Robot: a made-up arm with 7 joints. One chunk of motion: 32 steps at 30 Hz.
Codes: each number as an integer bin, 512 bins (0 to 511) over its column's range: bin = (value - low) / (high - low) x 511, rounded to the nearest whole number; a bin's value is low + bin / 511 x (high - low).
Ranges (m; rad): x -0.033..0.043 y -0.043..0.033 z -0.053..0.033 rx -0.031..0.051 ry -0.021..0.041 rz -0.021..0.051
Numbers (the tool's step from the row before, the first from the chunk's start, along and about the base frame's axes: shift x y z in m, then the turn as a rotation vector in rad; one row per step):
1: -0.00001 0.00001 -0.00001 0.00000 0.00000 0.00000
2: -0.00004 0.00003 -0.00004 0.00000 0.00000 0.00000
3: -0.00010 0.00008 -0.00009 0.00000 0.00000 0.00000
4: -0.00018 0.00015 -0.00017 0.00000 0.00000 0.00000
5: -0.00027 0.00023 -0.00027 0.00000 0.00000 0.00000
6: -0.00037 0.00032 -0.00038 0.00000 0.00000 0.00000
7: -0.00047 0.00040 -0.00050 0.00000 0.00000 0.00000
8: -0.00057 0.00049 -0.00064 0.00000 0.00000 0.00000
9: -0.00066 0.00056 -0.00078 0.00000 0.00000 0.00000
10: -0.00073 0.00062 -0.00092 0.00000 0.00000 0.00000
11: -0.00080 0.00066 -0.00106 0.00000 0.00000 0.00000
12: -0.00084 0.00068 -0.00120 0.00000 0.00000 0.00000
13: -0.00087 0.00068 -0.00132 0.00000 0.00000 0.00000
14: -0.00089 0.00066 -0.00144 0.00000 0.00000 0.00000
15: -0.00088 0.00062 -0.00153 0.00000 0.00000 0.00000
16: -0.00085 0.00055 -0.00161 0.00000 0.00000 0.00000
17: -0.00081 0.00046 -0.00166 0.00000 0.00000 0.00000
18: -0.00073 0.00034 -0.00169 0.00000 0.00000 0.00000
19: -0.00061 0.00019 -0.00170 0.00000 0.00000 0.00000
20: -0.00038 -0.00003 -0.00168 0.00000 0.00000 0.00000
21: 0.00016 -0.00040 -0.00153 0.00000 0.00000 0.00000
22: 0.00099 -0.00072 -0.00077 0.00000 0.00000 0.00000
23: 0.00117 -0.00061 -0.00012 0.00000 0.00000 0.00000
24: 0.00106 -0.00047 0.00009 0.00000 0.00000 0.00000
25: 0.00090 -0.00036 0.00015 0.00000 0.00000 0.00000
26: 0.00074 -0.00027 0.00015 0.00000 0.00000 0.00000
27: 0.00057 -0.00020 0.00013 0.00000 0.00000 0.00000
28: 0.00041 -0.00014 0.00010 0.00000 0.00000 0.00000
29: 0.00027 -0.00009 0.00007 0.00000 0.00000 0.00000
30: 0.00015 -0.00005 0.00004 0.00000 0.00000 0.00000
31: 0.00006 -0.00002 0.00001 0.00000 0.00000 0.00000
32: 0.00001 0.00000 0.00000 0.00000 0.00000 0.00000
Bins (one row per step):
1: 222 289 315 193 173 149
2: 222 289 315 193 173 149
3: 221 290 314 193 173 149
4: 221 290 314 193 173 149
5: 220 291 313 193 173 149
6: 219 291 313 193 173 149
7: 219 292 312 193 173 149
8: 218 292 311 193 173 149
9: 217 293 310 193 173 149
10: 217 293 309 193 173 149
11: 217 294 309 193 173 149
12: 216 294 308 193 173 149
13: 216 294 307 193 173 149
14: 216 294 306 193 173 149
15: 216 293 306 193 173 149
16: 216 293 305 193 173 149
17: 216 292 305 193 173 149
18: 217 291 305 193 173 149
19: 218 290 305 193 173 149
20: 219 289 305 193 173 149
21: 223 286 306 193 173 149
22: 229 284 310 193 173 149
23: 230 285 314 193 173 149
24: 229 286 315 193 173 149
25: 228 287 316 193 173 149
26: 227 287 316 193 173 149
27: 226 288 316 193 173 149
28: 225 288 316 193 173 149
29: 224 289 315 193 173 149
30: 223 289 315 193 173 149
31: 222 289 315 193 173 149
32: 222 289 315 193 173 149

